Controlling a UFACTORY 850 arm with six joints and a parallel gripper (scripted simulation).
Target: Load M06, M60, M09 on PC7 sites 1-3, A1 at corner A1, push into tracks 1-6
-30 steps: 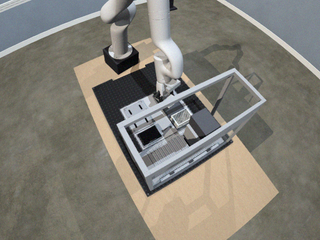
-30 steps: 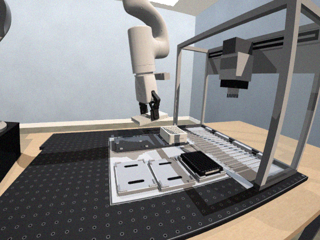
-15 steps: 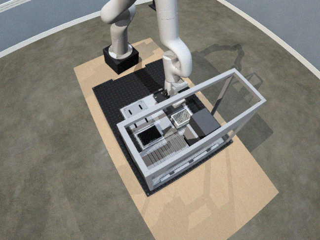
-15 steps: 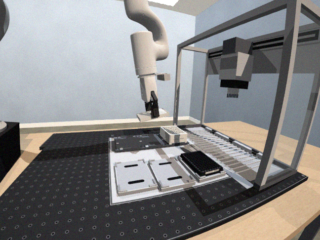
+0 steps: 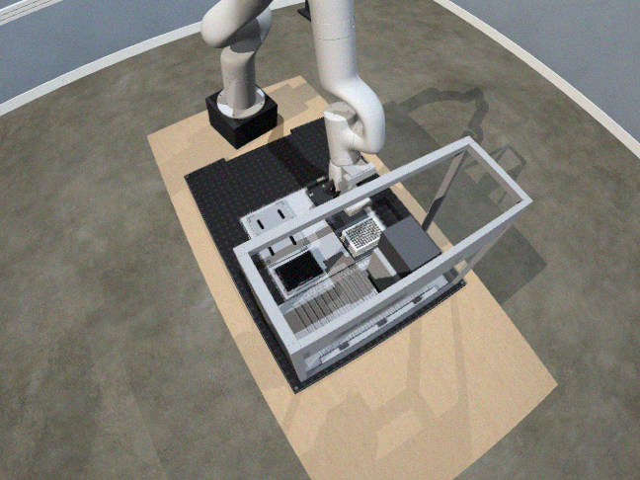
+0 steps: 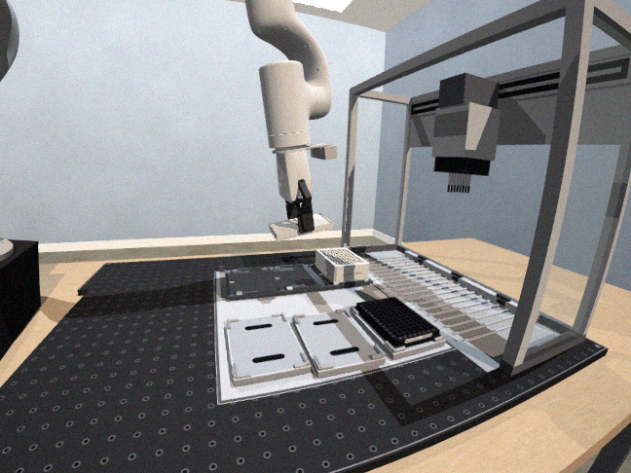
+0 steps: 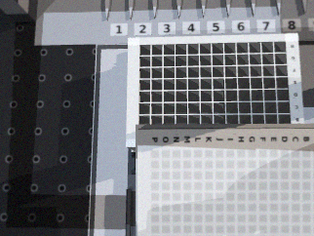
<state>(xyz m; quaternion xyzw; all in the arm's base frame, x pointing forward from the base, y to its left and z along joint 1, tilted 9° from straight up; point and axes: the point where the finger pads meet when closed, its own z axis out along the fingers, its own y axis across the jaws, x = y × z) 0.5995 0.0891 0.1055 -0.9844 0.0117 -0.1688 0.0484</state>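
Now: the dark carrier PC7 1 cm behind my hand and 12 cm below it. Round my hand: frame post (20 cm ahead, 17 cm to the left, 11 cm above); then white 96-well plate (10 cm ahead, 11 cm below); then nest S2 (2 cm behind, 24 cm to the right, 13 cm below).
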